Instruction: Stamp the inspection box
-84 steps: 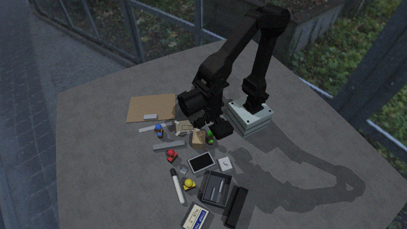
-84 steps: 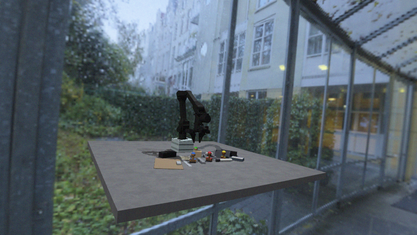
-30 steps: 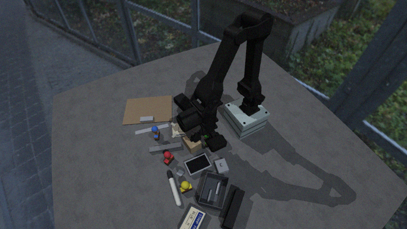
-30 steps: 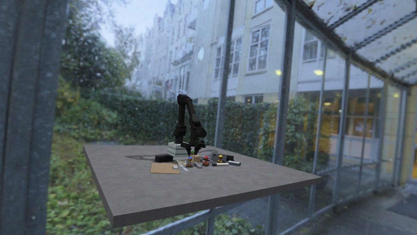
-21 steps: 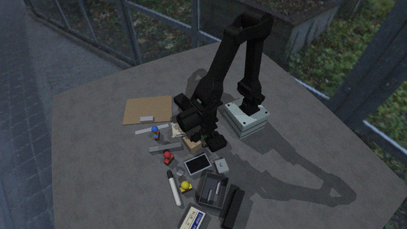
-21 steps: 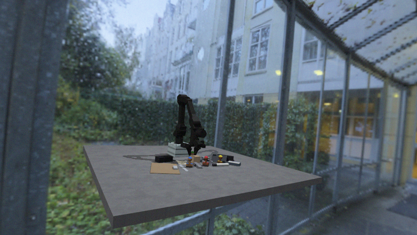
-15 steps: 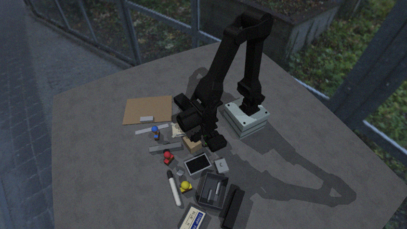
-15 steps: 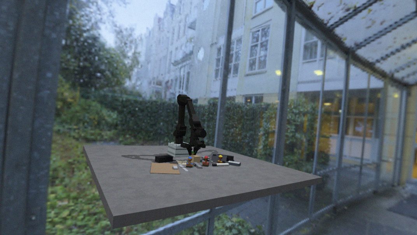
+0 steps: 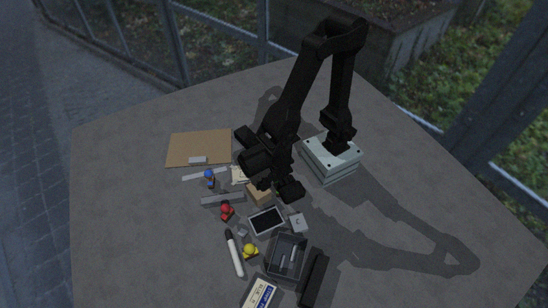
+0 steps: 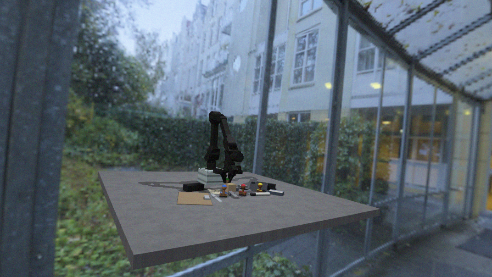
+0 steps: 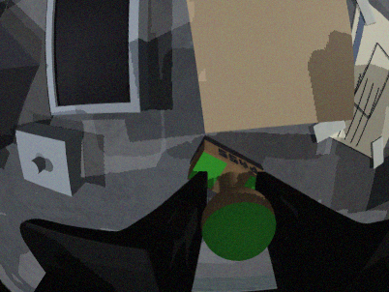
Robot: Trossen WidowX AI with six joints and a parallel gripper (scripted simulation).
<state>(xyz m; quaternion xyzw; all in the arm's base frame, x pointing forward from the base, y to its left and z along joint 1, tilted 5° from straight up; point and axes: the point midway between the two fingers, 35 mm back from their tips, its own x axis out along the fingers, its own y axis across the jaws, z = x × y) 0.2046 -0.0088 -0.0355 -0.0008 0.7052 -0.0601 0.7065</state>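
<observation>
Right now the tan box is 6 cm ahead of my gripper tip and 2 cm to the right of it. Also, from my gripper tip: ink pad: 8 cm ahead, 7 cm to the left, 2 cm below; then white block: 1 cm ahead, 12 cm to the left, 1 cm below; then green-knobbed stamp: right at my gripper tip.
</observation>
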